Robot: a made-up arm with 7 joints. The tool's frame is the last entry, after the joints. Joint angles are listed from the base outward. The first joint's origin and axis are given. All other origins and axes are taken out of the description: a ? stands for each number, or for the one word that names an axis. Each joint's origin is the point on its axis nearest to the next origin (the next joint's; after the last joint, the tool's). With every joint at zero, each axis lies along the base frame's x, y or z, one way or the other. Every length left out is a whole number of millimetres.
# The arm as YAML. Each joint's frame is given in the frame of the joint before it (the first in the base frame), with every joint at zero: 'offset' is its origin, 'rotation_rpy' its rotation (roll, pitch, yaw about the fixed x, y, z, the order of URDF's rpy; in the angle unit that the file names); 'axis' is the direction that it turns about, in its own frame. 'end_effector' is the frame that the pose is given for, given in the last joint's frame.
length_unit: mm
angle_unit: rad
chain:
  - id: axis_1
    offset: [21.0, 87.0, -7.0]
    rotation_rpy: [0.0, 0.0, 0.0]
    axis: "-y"
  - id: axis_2
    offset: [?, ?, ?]
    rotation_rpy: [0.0, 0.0, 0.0]
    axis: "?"
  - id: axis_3
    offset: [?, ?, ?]
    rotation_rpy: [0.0, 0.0, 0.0]
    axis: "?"
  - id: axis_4
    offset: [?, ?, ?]
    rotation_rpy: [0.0, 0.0, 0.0]
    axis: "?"
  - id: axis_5
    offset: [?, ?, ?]
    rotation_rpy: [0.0, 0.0, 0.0]
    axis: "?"
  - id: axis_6
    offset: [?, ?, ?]
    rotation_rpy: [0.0, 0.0, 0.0]
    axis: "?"
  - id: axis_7
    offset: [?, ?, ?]
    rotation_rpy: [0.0, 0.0, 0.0]
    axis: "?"
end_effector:
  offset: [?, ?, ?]
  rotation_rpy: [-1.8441, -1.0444, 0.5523]
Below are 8 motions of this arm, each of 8 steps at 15 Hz.
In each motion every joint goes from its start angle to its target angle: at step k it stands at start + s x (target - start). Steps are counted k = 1, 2, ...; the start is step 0. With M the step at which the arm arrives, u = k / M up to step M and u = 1 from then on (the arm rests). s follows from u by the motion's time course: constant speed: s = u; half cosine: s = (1 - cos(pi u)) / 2; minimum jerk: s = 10 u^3 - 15 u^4 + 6 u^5.
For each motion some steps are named. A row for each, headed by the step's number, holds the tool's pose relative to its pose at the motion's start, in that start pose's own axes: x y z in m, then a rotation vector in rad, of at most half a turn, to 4 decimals.
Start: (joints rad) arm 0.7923 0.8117 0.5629 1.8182 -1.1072 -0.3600 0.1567
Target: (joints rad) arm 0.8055 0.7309 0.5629 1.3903 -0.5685 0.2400 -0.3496
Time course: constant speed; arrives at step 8
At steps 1, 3, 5, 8:
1: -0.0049 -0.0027 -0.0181 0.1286 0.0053 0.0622
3: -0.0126 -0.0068 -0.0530 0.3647 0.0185 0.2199
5: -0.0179 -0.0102 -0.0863 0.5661 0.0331 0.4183
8: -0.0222 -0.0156 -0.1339 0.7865 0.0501 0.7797

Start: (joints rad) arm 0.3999 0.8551 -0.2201 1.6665 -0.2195 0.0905 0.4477
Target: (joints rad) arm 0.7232 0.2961 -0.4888 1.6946 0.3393 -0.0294 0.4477
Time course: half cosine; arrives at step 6
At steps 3, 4, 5, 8:
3: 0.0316 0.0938 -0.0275 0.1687 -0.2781 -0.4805
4: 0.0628 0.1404 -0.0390 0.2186 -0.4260 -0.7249
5: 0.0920 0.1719 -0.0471 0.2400 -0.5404 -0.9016
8: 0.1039 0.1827 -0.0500 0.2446 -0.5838 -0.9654

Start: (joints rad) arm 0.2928 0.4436 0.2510 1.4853 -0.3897 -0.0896 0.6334
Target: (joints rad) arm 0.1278 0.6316 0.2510 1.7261 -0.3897 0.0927 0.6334
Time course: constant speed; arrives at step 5
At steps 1, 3, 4, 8:
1: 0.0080 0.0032 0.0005 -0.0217 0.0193 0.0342
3: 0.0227 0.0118 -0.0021 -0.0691 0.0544 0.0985
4: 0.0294 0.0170 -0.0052 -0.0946 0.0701 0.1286
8: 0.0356 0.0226 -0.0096 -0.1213 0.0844 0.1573

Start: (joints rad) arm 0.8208 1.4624 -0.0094 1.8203 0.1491 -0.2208 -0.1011
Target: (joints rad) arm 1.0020 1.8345 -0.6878 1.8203 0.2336 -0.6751 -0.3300
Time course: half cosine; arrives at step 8
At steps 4, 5, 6, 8:
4: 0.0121 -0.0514 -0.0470 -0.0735 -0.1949 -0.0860
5: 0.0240 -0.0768 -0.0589 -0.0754 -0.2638 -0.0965
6: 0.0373 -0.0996 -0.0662 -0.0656 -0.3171 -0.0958
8: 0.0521 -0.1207 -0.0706 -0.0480 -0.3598 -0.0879

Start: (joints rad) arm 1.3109 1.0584 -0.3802 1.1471 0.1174 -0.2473 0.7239
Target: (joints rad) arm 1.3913 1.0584 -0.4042 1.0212 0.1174 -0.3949 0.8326
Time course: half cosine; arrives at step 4
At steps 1, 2, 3, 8:
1: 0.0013 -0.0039 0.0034 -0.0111 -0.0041 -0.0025
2: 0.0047 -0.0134 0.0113 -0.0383 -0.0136 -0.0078
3: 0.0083 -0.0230 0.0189 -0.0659 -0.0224 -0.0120
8: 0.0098 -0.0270 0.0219 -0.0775 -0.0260 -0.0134

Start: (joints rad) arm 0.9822 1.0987 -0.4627 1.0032 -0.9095 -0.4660 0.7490
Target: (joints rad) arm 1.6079 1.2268 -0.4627 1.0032 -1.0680 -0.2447 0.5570
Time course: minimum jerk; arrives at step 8
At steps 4, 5, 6, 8:
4: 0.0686 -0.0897 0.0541 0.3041 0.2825 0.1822
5: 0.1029 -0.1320 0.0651 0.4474 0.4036 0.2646
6: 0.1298 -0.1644 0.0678 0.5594 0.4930 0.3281
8: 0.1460 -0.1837 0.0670 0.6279 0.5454 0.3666

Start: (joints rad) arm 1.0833 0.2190 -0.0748 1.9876 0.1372 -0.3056 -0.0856
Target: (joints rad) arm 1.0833 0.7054 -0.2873 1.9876 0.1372 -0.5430 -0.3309
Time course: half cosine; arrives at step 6
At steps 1, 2, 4, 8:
1: 0.0008 -0.0041 -0.0025 -0.0215 -0.0085 -0.0038
2: 0.0040 -0.0161 -0.0084 -0.0772 -0.0337 -0.0131
4: 0.0194 -0.0531 -0.0165 -0.2077 -0.1132 -0.0265
8: 0.0307 -0.0726 -0.0154 -0.2612 -0.1566 -0.0252

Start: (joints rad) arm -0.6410 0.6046 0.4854 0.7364 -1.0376 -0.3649 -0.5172
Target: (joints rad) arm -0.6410 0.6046 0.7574 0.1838 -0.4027 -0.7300 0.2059
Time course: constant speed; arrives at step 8
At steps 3, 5, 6, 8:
3: 0.0307 -0.0452 -0.0202 0.1999 -0.3269 0.1904
5: 0.0542 -0.0697 -0.0341 0.3571 -0.5154 0.2680
6: 0.0668 -0.0803 -0.0414 0.4403 -0.5988 0.2924
8: 0.0933 -0.0982 -0.0568 0.6109 -0.7403 0.3147

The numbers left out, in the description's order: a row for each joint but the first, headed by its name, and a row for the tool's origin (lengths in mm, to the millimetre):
axis_2: xyz 20.0 0.0 -16.0, axis +x
axis_3: xyz 0.0 -7.0 -159.0, axis +z
axis_4: xyz 13.0 14.0 0.0, axis -y
axis_5: xyz 7.0 0.0 -339.0, axis +z
axis_6: xyz -27.0 -51.0 0.0, axis +y
axis_7: xyz 22.0 0.0 -3.0, axis -x
tool: xyz 0.0 -16.0 29.0

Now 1 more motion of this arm.
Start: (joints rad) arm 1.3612 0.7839 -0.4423 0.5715 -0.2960 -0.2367 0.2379
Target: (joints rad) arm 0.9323 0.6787 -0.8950 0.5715 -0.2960 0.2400 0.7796
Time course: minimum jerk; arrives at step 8
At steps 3, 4, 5, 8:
3: -0.0192 -0.0240 -0.0609 -0.1550 -0.2333 0.2706
4: -0.0290 -0.0485 -0.1116 -0.2742 -0.4156 0.4939
5: -0.0329 -0.0772 -0.1625 -0.3863 -0.5881 0.7199
8: -0.0288 -0.1176 -0.2242 -0.5134 -0.7823 1.0005

